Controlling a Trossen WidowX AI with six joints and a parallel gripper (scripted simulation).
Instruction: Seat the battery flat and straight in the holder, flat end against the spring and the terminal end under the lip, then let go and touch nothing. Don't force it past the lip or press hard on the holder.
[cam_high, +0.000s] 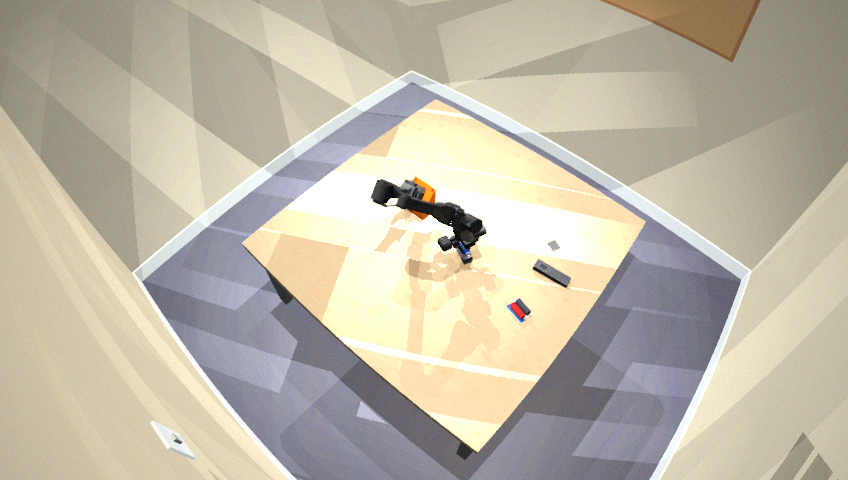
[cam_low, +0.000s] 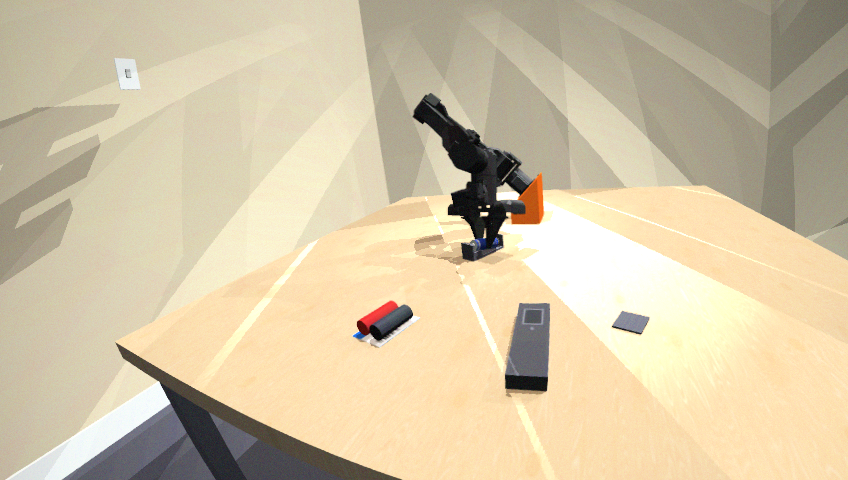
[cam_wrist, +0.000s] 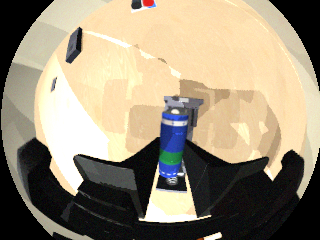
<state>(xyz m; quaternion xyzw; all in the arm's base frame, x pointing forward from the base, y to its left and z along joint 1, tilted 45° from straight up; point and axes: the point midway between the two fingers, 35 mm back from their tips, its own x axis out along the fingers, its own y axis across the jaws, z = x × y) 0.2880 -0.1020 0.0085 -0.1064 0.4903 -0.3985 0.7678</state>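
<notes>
My gripper tip is now 1 cm below the green battery. Also, from my gripper tip: white card: 31 cm ahead, 9 cm to the right; remote control: 34 cm ahead, 13 cm to the left; battery door: 28 cm ahead, 26 cm to the left, 1 cm below.
</notes>
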